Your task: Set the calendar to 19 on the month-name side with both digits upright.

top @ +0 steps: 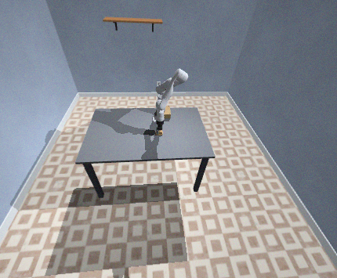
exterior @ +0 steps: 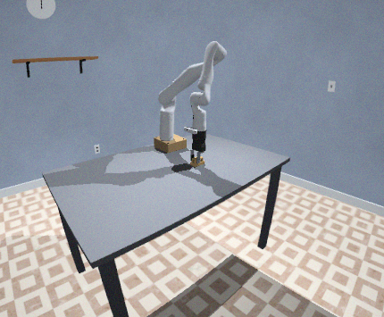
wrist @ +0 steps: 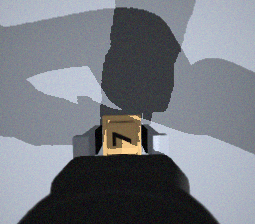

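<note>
My hand is 2 cm to the right of the wooden tray and 3 cm above it.
</note>
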